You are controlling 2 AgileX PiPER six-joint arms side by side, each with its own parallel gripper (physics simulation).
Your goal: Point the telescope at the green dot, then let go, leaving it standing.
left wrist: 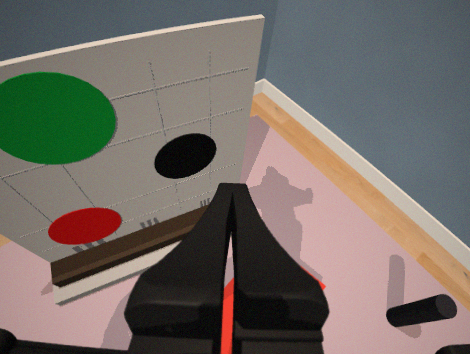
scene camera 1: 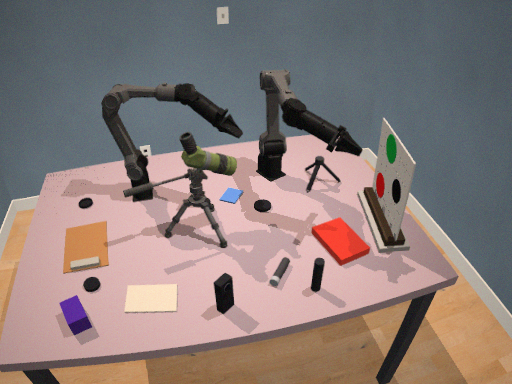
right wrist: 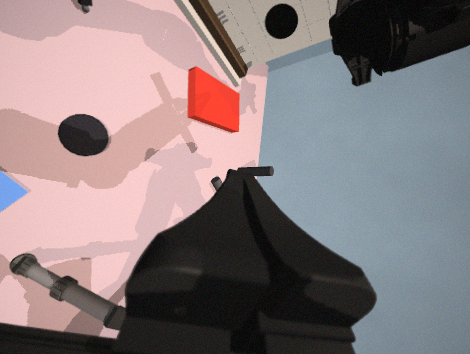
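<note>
The green telescope stands on its grey tripod, its wide front end facing the board at the right of scene camera 1. One tripod leg shows in the right wrist view; the telescope's body does not show there. The green dot is high on the upright white board, above a red dot and a black dot. My right gripper is shut and empty, above the telescope's front end. My left gripper is shut and empty, in front of the board.
A small black tripod stands below my left gripper. A red block lies before the board. A black disc and blue square lie near the telescope. Black cylinder stands near the front edge.
</note>
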